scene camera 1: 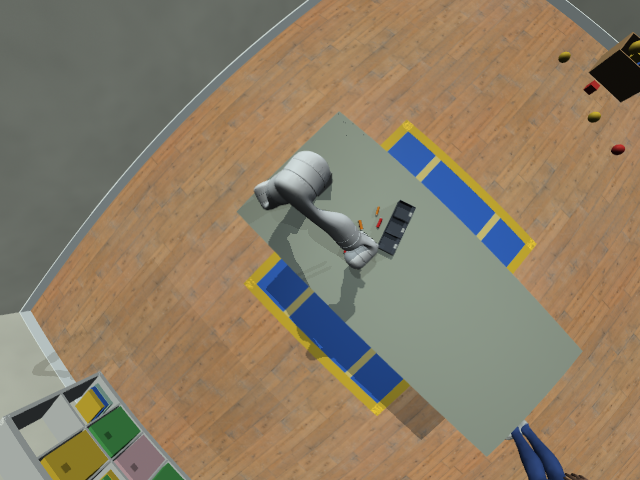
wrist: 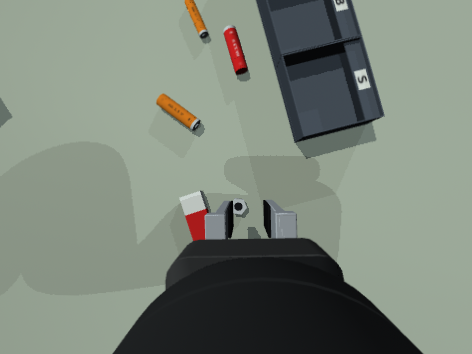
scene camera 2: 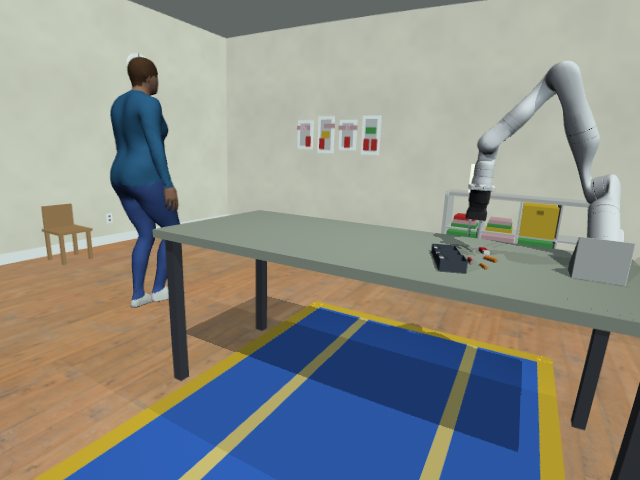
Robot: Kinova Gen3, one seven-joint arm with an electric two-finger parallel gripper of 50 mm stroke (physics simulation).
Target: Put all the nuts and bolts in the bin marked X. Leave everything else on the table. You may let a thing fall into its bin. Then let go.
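Frame: origin at the arm's base, x up, y left, z back, level; centimetres.
Seen in the pictures: gripper, between the fingertips: [wrist: 248, 213] [scene camera 2: 472, 236]; arm's base, origin of its link: [scene camera 2: 603, 255].
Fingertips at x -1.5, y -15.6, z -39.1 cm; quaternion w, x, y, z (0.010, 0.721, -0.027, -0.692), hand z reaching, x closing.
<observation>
Offsets run from my fingertips to a thing's middle. "*": to the spot under its first point.
My gripper [scene camera 2: 474, 232] [wrist: 248, 213] is partly open with nothing between its fingers, above the table. In scene camera 1 the arm hides it. A grey hex nut {dy +0.0, dx -5.7, dz +0.8 cm} [wrist: 244, 208] lies on the table, seen through the finger gap in the wrist view, nearer the left finger. A small grey thing {* dy +0.9, dx -5.7, dz +1.0 cm} [scene camera 2: 473, 251] in scene camera 2 looks like this nut. A small dark patch shows between the fingers; I cannot tell if it is shadow. The dark three-compartment tray {dy +19.6, dx -4.1, dz -8.0 cm} [scene camera 2: 452, 268] [wrist: 286, 100] shows labels B and S in the wrist view; the X label does not show there. No bolt can be made out.
A red battery {dy +17.1, dx -5.4, dz -0.2 cm} [scene camera 1: 379, 223] [wrist: 236, 50] and two orange ones, one upper {dy +21.2, dx -5.6, dz +3.8 cm} [scene camera 1: 377, 211] [wrist: 196, 19] and one lower {dy +10.6, dx -5.4, dz +6.4 cm} [scene camera 1: 360, 224] [wrist: 178, 112], lie left of the tray. A red and white block {dy -1.4, dx -5.4, dz +5.0 cm} [scene camera 2: 483, 250] [wrist: 196, 225] lies close beside the left finger. A person [scene camera 2: 139, 139] stands beyond the table's far end.
</observation>
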